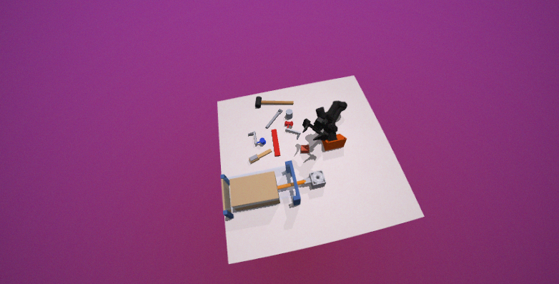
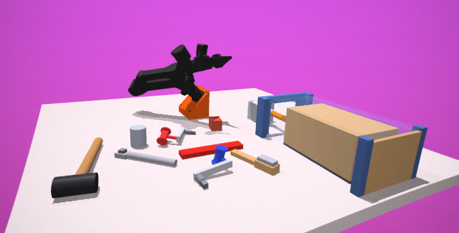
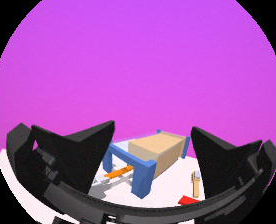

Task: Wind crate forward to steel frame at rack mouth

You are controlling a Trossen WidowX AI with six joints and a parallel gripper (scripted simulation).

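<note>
Right now my gripper tip is 290 mm above the red-knobbed crank, 240 mm to the left of it and 50 mm short of it. Round my gripper tip: red knob 280 mm to the right, 280 mm below, 70 mm ahead; then red bar 300 mm below, 200 mm ahead, 160 mm to the right; then grey winch 270 mm below, 200 mm to the left, 40 mm behind.
</note>
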